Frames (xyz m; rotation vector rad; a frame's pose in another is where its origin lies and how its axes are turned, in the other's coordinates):
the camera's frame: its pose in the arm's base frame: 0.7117 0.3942 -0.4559 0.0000 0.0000 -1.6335
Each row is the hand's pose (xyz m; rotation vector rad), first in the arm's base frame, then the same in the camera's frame.
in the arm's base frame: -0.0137 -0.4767 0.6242 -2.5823 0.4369 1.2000
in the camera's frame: 0.9146 -0.6694 1.0801 1.9943 1.5134 -1.0485
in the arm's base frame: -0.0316 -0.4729 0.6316 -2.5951 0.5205 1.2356
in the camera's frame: 0.9120 -0.6875 1.0875 2.0172 1.4364 -1.0120
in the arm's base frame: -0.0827 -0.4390 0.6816 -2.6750 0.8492 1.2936
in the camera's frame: 0.8813 -0.7406 1.1375 2.1172 1.1825 -0.8151
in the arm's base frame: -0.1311 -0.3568 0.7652 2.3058 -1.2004 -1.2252
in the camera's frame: 0.8023 -0.7941 1.2211 2.1411 0.7496 -0.4857
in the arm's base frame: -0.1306 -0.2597 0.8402 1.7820 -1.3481 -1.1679
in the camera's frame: 0.7054 -0.7997 1.2961 1.9856 0.3390 -0.1898
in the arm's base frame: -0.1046 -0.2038 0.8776 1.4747 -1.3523 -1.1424
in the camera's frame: 0.6480 -0.7772 1.3335 1.8277 0.1366 -0.0316
